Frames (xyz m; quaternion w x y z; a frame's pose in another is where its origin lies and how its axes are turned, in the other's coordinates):
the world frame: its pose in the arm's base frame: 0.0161 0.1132 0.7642 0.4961 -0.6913 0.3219 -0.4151
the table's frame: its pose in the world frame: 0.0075 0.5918 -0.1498 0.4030 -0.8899 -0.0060 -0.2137
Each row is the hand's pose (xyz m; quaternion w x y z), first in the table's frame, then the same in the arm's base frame.
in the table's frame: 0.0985 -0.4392 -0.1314 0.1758 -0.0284 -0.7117 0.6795
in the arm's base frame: 0.2247 0.0242 -0.0310 0.1255 0.1242 0.9558 0.2350
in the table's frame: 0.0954 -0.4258 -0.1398 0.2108 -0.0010 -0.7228 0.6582
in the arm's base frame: 0.2183 0.0291 -0.0170 0.1338 0.0755 0.9571 0.2455
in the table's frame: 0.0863 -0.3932 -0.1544 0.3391 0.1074 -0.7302 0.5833
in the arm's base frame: 0.1995 0.0375 0.0136 0.1591 -0.1064 0.9482 0.2535
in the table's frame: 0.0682 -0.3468 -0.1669 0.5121 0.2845 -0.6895 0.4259
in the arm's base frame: 0.1658 0.0458 0.0513 0.2009 -0.3878 0.8666 0.2416
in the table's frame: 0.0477 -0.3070 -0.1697 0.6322 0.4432 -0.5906 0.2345
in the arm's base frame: 0.1301 0.0496 0.0782 0.2351 -0.6309 0.7101 0.2062
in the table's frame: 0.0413 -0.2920 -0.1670 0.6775 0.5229 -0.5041 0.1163
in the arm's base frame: 0.1162 0.0473 0.0869 0.2473 -0.7494 0.5902 0.1701
